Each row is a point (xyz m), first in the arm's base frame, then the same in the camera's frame.
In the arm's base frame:
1: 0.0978 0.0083 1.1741
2: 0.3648 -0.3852 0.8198
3: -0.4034 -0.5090 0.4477
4: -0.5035 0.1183 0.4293
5: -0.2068 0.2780 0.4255
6: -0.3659 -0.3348 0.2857
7: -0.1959 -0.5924 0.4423
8: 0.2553 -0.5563 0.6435
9: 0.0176 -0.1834 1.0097
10: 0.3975 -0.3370 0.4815
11: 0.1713 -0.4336 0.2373
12: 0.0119 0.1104 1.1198
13: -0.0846 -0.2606 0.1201
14: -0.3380 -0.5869 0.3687
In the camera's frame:
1: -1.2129 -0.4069 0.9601
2: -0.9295 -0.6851 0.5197
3: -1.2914 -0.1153 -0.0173
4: -1.1497 0.3599 0.3801
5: -0.8828 0.2729 0.5665
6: -1.1084 0.0395 0.0052
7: -1.1660 -0.3004 -0.0243
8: -0.9545 -0.6514 0.2540
9: -1.2309 -0.4103 0.6958
10: -0.6818 -0.5350 0.3354
11: -0.7247 -0.3501 0.0454
12: -1.2082 -0.2634 0.9722
13: -0.7803 -0.0255 0.0199
14: -1.2208 -0.1748 -0.1071

